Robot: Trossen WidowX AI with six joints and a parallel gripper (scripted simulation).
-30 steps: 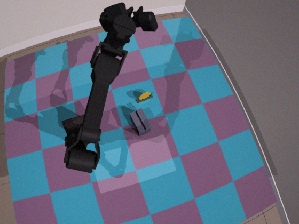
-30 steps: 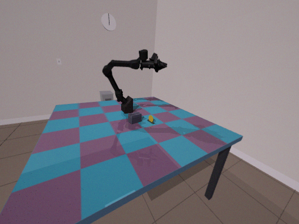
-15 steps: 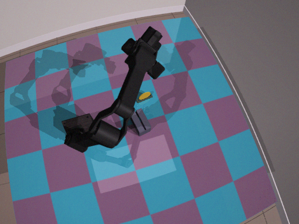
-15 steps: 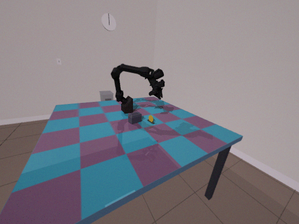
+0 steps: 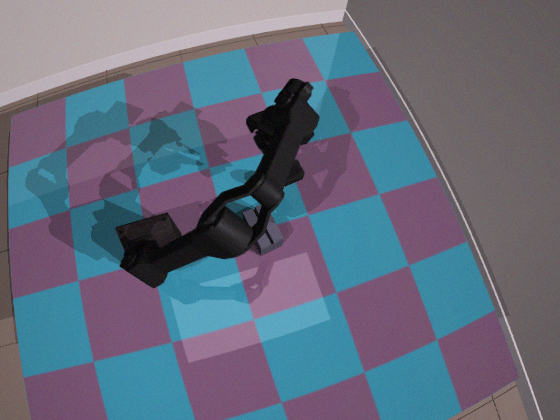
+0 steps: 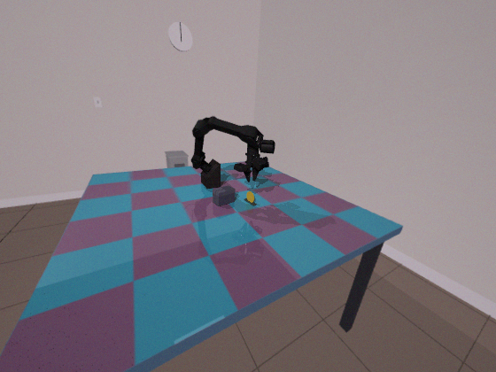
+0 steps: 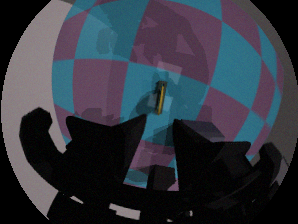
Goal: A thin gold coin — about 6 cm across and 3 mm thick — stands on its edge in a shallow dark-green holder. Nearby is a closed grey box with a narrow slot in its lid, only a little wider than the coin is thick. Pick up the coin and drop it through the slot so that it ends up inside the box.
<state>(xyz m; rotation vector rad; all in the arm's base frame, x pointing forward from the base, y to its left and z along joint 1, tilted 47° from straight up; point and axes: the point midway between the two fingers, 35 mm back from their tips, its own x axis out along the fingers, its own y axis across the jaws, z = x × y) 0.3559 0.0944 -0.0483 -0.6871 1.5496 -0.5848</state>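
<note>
Now: the gold coin 9 cm below my gripper tip.
</note>
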